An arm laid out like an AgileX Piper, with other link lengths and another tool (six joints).
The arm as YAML. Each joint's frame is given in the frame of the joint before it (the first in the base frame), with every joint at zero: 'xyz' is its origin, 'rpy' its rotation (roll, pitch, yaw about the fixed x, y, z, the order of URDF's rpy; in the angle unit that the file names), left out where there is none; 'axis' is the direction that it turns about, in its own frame. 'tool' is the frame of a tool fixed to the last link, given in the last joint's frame.
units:
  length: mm
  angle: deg
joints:
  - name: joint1
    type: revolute
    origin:
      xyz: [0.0, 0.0, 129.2]
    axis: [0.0, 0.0, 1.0]
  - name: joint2
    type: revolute
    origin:
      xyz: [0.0, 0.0, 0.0]
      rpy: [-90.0, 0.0, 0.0]
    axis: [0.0, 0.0, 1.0]
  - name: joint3
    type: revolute
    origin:
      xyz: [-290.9, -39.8, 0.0]
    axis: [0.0, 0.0, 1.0]
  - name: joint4
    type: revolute
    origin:
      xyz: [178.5, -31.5, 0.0]
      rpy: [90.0, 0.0, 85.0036]
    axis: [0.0, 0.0, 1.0]
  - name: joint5
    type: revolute
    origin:
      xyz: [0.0, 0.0, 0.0]
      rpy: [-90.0, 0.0, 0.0]
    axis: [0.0, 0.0, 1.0]
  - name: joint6
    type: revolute
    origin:
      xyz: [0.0, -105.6, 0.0]
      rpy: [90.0, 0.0, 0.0]
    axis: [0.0, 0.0, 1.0]
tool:
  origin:
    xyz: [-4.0, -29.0, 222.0]
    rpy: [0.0, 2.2, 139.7]
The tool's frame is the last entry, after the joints.
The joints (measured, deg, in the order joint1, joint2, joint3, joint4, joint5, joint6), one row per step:
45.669 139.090 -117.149 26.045 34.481 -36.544
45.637 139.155 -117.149 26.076 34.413 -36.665
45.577 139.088 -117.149 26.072 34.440 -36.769
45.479 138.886 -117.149 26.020 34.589 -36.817
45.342 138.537 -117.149 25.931 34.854 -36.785
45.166 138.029 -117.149 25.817 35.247 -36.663
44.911 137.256 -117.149 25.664 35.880 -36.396
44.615 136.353 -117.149 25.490 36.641 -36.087
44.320 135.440 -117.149 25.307 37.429 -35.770
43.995 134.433 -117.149 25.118 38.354 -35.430
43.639 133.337 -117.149 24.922 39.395 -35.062
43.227 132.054 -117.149 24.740 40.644 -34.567
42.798 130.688 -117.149 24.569 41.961 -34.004
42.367 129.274 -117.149 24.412 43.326 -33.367
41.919 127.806 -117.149 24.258 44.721 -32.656
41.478 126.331 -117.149 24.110 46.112 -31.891
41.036 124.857 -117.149 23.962 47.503 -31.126
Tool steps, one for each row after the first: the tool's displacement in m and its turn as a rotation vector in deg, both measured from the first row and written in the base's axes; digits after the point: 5 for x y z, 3 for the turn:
0.00044 -0.00011 -0.00043 -0.021 -0.059 0.018
0.00096 -0.00046 0.00026 -0.019 -0.155 0.046
0.00153 -0.00119 0.00201 -0.005 -0.255 0.061
0.00218 -0.00229 0.00495 0.046 -0.349 0.037
0.00284 -0.00374 0.00919 0.146 -0.425 -0.031
0.00349 -0.00596 0.01548 0.310 -0.451 -0.174
0.00406 -0.00864 0.02272 0.487 -0.469 -0.331
0.00446 -0.01146 0.02992 0.647 -0.479 -0.482
0.00455 -0.01473 0.03763 0.791 -0.452 -0.626
0.00439 -0.01846 0.04584 0.926 -0.398 -0.775
0.00379 -0.02291 0.05528 1.107 -0.247 -0.993
0.00291 -0.02770 0.06525 1.321 -0.065 -1.256
0.00165 -0.03272 0.07544 1.558 0.164 -1.561
0.00021 -0.03810 0.08594 1.825 0.415 -1.928
-0.00150 -0.04361 0.09635 2.104 0.688 -2.333
-0.00341 -0.04933 0.10658 2.370 0.953 -2.744

